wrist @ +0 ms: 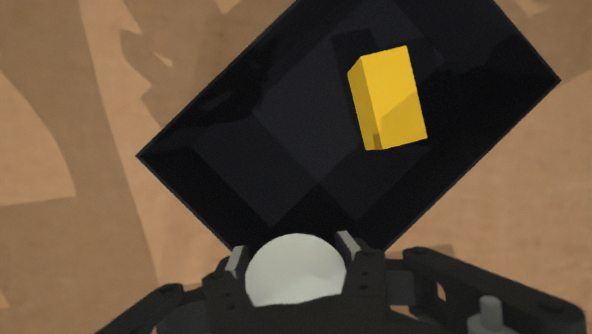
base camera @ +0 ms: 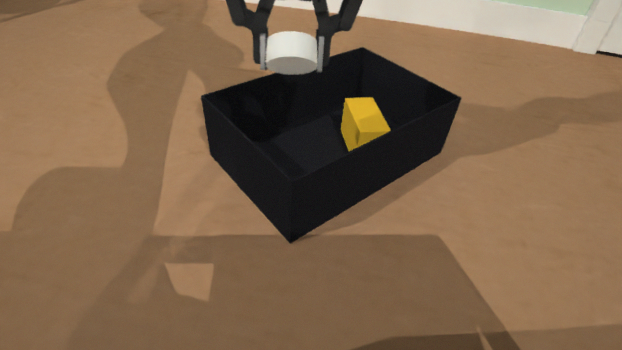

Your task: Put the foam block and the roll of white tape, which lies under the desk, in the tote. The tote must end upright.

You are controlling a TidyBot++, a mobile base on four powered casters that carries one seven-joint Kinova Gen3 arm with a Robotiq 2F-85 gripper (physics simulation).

Labels:
my gripper: wrist; base camera
yellow foam block: wrist 382,84; base camera 362,121
roll of white tape: wrist 293,268; base camera 289,52
black tote: wrist; base camera
same spot on black tote: (wrist: 272,146) = (base camera: 282,156)
same spot on my gripper: (base camera: 328,25) = (wrist: 390,307)

